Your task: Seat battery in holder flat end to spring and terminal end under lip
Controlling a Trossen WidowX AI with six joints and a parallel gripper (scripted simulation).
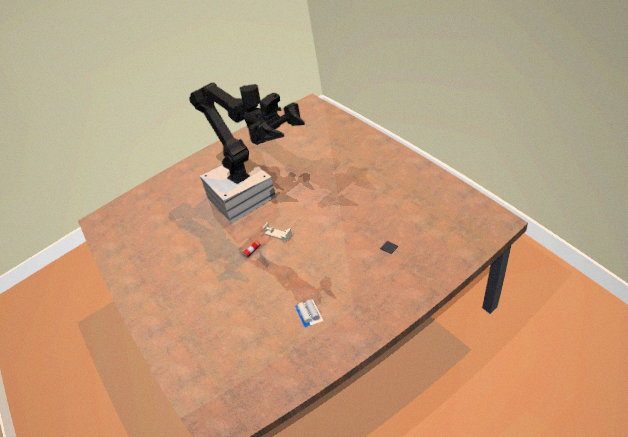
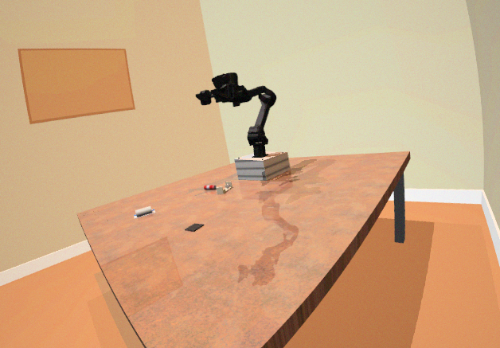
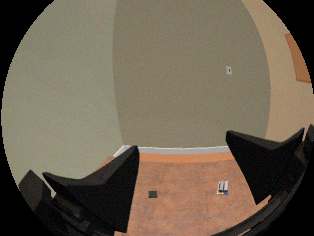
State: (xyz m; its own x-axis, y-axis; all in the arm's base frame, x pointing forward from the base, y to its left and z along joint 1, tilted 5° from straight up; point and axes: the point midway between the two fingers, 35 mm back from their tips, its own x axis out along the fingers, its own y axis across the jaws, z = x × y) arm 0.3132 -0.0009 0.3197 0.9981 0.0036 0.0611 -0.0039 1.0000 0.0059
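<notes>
Now: the battery 11 cm behind my gripper tip, 19 cm to the right of it and 41 cm below it. Also, from my gripper tip: black square pad: 25 cm ahead, 9 cm to the left, 42 cm below.
</notes>
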